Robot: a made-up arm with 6 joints.
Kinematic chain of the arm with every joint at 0, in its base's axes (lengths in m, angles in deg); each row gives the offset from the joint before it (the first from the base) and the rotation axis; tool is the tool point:
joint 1: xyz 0 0 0.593 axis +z
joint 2: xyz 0.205 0 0 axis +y
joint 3: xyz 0 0 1.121 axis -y
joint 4: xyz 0 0 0.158 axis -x
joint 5: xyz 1.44 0 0 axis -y
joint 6: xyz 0.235 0 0 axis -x
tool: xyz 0 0 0
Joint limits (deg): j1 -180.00..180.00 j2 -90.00..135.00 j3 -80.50..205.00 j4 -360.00..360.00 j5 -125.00..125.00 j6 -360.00..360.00
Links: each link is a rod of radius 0.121 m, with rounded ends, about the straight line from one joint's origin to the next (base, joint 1, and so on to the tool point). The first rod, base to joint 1, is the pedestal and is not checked.
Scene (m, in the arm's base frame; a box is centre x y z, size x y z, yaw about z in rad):
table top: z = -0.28
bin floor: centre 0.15 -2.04 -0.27 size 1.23 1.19 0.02 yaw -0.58
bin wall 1: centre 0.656 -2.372 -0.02 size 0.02 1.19 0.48 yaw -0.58
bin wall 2: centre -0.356 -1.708 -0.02 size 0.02 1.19 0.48 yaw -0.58
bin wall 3: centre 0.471 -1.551 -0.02 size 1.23 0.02 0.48 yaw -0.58
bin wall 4: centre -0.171 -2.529 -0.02 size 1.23 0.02 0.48 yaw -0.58
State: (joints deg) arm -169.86 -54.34 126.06 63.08 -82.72 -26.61
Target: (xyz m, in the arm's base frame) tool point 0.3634 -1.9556 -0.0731
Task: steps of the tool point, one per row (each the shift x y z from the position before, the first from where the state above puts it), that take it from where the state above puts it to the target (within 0.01 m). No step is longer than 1 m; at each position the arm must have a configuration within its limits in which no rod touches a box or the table.
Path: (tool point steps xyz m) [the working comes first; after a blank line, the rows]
Joints at the target: -75.05 60.64 4.78 40.82 -86.12 -26.61
Straight joint move there: clear.

1: -0.4184 0.2659 0.8493
2: -0.7085 -0.0292 0.6784
3: -0.7887 -0.3970 0.3888
4: -0.6388 -0.7028 0.0328
5: -0.3235 -0.8335 -0.3224
6: 0.0397 -0.7331 -0.6104
7: 0.3209 -0.4324 -0.7810
8: 0.4291 -0.0282 -0.8050
9: 0.3471 0.3474 -0.6876

